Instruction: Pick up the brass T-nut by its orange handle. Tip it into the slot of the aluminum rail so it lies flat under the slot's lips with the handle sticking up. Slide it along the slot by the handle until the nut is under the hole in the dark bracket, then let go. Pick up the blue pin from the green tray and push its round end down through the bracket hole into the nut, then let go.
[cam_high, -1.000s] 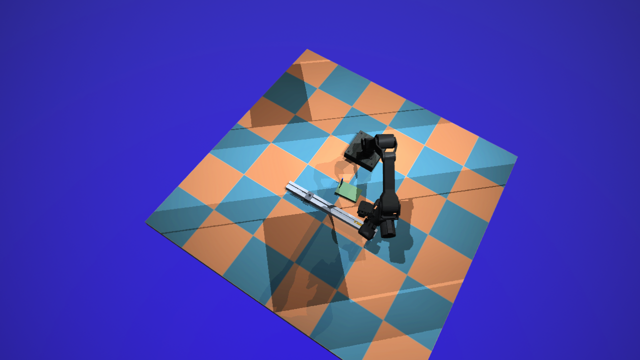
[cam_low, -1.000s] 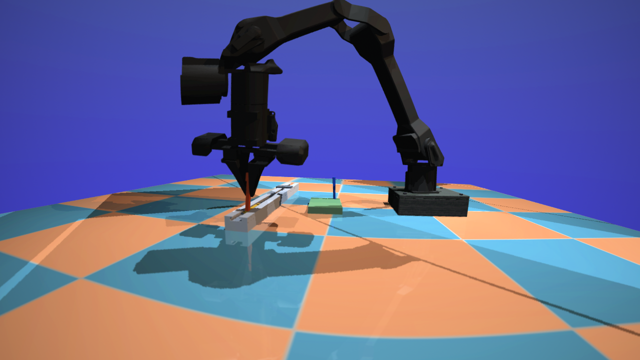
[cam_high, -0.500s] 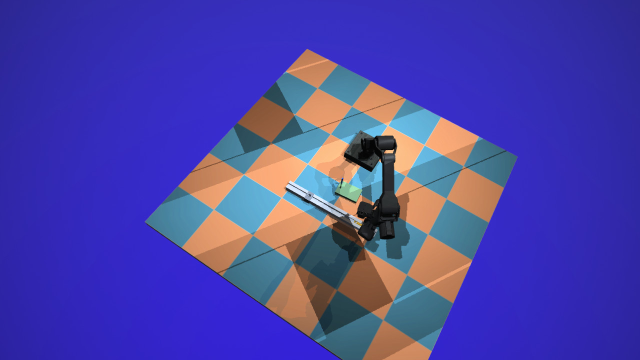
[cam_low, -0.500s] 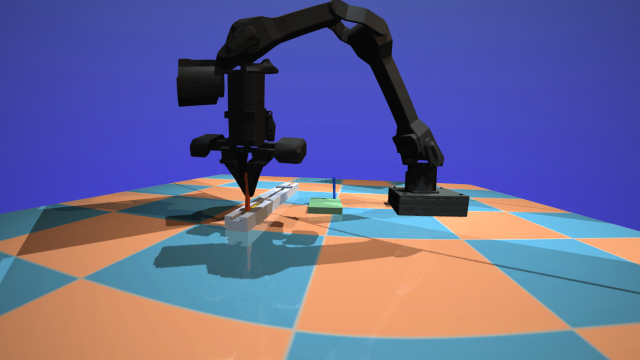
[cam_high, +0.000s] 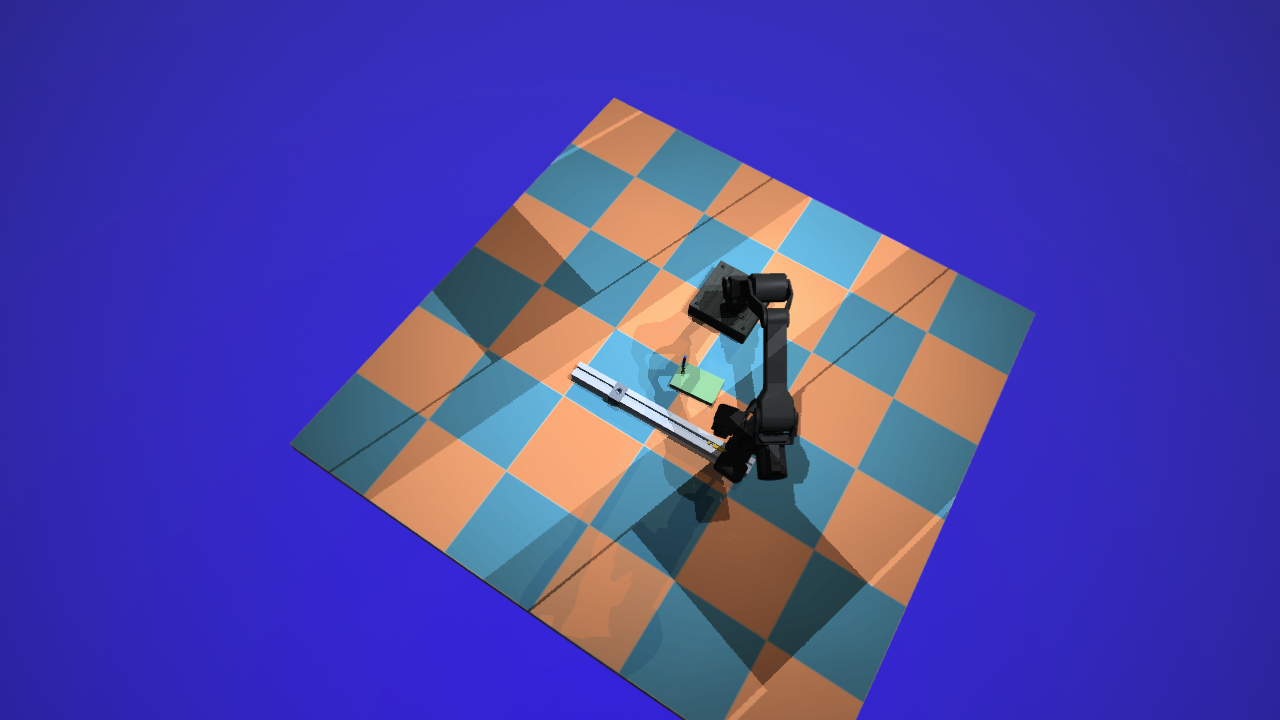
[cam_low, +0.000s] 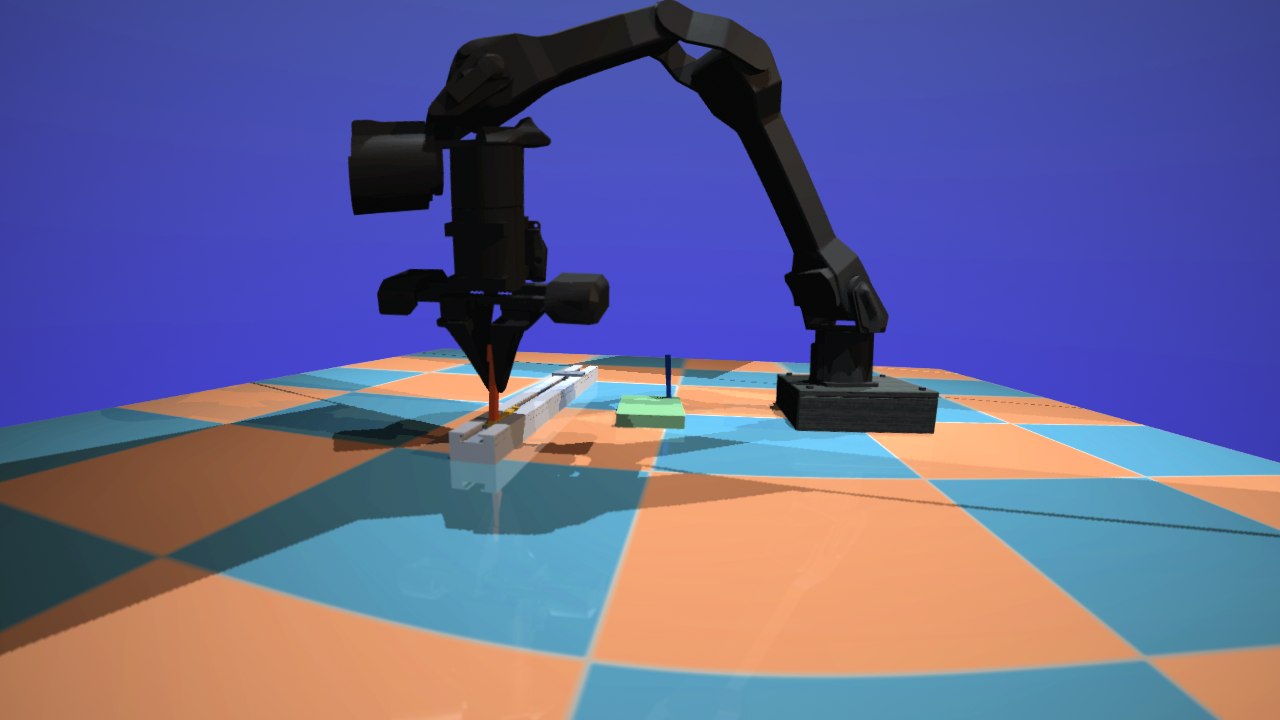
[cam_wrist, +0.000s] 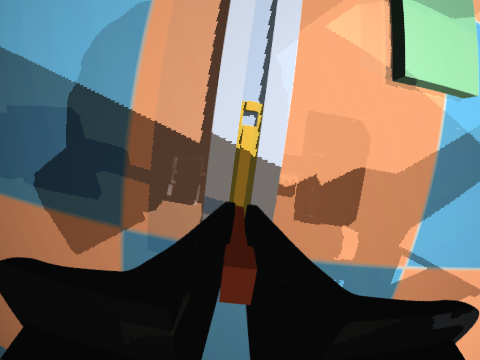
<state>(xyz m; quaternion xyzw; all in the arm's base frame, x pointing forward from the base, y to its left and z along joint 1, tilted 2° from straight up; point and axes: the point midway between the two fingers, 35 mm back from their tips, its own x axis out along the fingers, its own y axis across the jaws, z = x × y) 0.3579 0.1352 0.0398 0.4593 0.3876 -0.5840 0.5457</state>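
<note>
Right now the blue pin is 160 mm behind my gripper tip, 180 mm to the right of it and 20 mm below it. From my gripper tip the other things lie so: green tray: 150 mm behind, 160 mm to the right, 40 mm below; then brass T-nut: 20 mm to the right.
</note>
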